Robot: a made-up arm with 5 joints. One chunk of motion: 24 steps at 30 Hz.
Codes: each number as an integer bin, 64 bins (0 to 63) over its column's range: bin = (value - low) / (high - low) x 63, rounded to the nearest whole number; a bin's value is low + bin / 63 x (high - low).
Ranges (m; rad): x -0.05..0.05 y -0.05..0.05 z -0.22..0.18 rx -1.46..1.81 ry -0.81..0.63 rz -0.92..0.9
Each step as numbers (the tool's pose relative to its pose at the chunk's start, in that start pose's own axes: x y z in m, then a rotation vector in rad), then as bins.
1 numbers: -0.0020 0.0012 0.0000 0.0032 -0.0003 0.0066
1 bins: 30 32 35 28 35 32
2 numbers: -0.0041 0.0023 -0.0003 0.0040 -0.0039 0.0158
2 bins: 29 33 35 28 35 32
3 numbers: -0.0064 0.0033 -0.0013 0.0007 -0.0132 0.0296
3 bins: 27 34 34 28 35 33
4 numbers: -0.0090 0.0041 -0.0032 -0.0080 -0.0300 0.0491
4 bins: 26 34 34 28 34 34
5 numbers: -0.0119 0.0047 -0.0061 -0.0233 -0.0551 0.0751
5 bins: 24 34 34 28 33 34
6 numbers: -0.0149 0.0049 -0.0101 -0.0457 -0.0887 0.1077
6 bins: 22 35 33 27 32 36
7 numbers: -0.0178 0.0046 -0.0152 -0.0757 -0.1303 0.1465
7 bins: 20 34 32 27 30 37
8 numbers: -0.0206 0.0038 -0.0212 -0.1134 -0.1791 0.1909
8 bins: 19 34 31 26 28 38
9 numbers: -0.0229 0.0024 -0.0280 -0.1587 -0.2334 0.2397
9 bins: 17 33 30 25 25 40
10 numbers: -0.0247 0.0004 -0.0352 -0.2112 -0.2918 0.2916
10 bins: 16 32 29 24 23 42
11 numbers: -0.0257 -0.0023 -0.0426 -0.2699 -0.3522 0.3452
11 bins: 15 30 28 23 20 44
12 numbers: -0.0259 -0.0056 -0.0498 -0.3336 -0.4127 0.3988
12 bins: 15 28 27 22 17 46
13 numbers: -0.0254 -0.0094 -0.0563 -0.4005 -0.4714 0.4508
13 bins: 15 26 26 20 15 47
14 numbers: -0.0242 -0.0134 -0.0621 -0.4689 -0.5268 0.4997
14 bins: 16 23 25 19 12 49
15 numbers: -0.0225 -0.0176 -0.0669 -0.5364 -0.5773 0.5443
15 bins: 17 20 24 18 10 51
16 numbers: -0.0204 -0.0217 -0.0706 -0.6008 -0.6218 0.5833
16 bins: 19 18 24 17 8 52
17 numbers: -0.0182 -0.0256 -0.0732 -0.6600 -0.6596 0.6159
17 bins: 20 15 23 15 7 53
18 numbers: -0.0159 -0.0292 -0.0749 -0.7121 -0.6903 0.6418
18 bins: 21 13 23 14 5 54
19 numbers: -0.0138 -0.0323 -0.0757 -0.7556 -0.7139 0.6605
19 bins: 23 11 23 14 4 55
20 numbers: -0.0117 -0.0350 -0.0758 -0.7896 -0.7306 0.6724
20 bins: 24 9 23 13 3 55
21 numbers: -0.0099 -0.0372 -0.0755 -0.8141 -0.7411 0.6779
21 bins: 25 8 23 12 3 55
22 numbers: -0.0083 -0.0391 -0.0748 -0.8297 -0.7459 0.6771
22 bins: 26 7 23 12 3 55
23 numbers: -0.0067 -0.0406 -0.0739 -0.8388 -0.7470 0.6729
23 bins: 27 6 23 12 3 55
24 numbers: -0.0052 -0.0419 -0.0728 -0.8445 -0.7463 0.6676
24 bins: 28 5 23 12 3 55
